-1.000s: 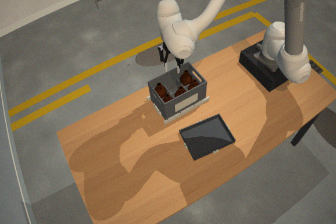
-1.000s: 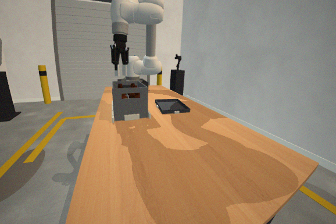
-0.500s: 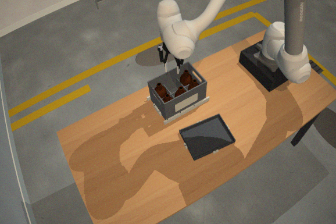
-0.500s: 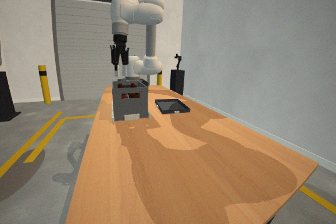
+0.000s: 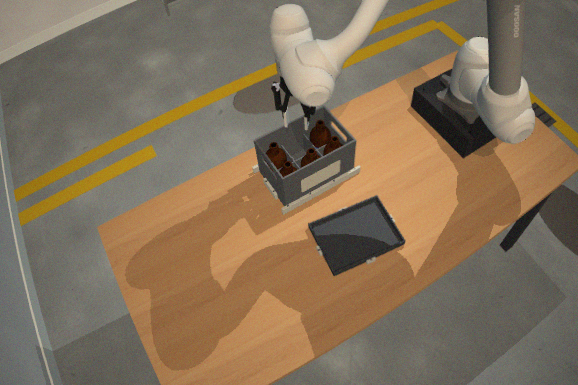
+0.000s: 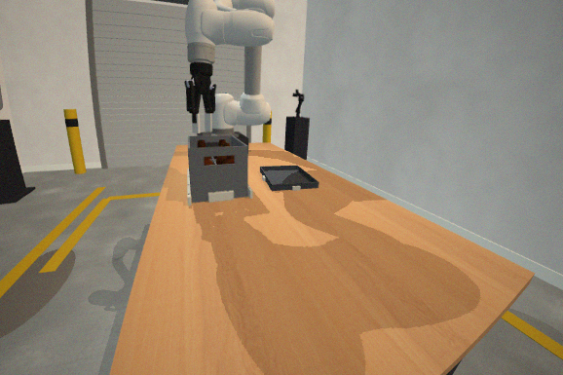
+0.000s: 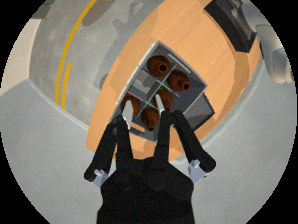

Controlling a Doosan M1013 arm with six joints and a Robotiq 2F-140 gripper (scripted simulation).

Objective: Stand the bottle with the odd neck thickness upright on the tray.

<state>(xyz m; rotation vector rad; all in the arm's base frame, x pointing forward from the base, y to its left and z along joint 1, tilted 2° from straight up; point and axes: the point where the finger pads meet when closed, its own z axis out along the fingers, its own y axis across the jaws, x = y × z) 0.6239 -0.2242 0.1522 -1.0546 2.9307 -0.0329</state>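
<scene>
The grey crate lies 40 mm to the left of my hand and 150 mm below it. The rest, counted from my hand: dark tray: 30 mm ahead, 340 mm to the left, 220 mm below; glass bottle: 10 mm ahead, 80 mm to the left, 150 mm below.
</scene>
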